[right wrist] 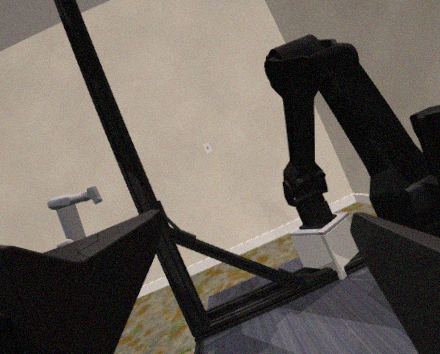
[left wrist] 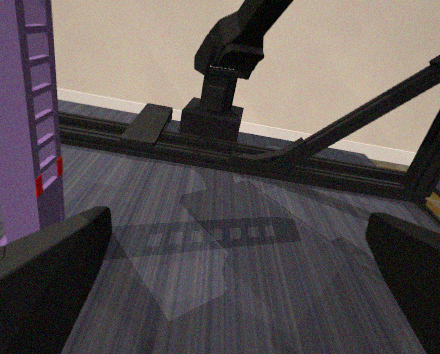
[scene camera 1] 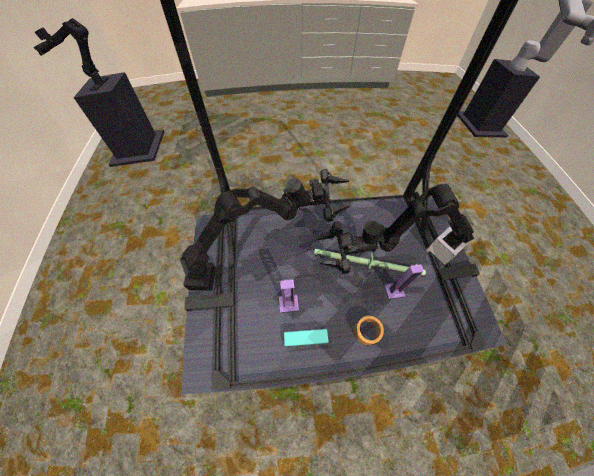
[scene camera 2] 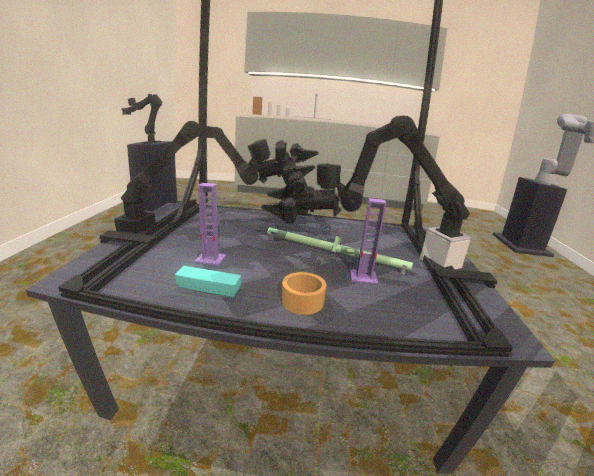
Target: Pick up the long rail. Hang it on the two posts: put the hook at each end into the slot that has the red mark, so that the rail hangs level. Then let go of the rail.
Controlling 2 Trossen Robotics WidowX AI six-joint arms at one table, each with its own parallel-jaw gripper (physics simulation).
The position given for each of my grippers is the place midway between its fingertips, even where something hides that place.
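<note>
Scene camera 2 shows me a teal block (scene camera 2: pixel 220 283) and an orange ring (scene camera 2: pixel 303 293), which rest on the table. It also shows my left gripper (scene camera 2: pixel 264 200) and my right gripper (scene camera 2: pixel 316 159). My left gripper is open and holds nothing. My right gripper is open and holds nothing. In scene camera 1 I see my left gripper (scene camera 1: pixel 317 250) as well as my right gripper (scene camera 1: pixel 350 192). The left wrist view shows my left gripper (left wrist: pixel 240 221). The teal block is out of frame in the left wrist view. The right wrist view shows my right gripper (right wrist: pixel 256 220). The teal block is out of frame in the right wrist view.
</note>
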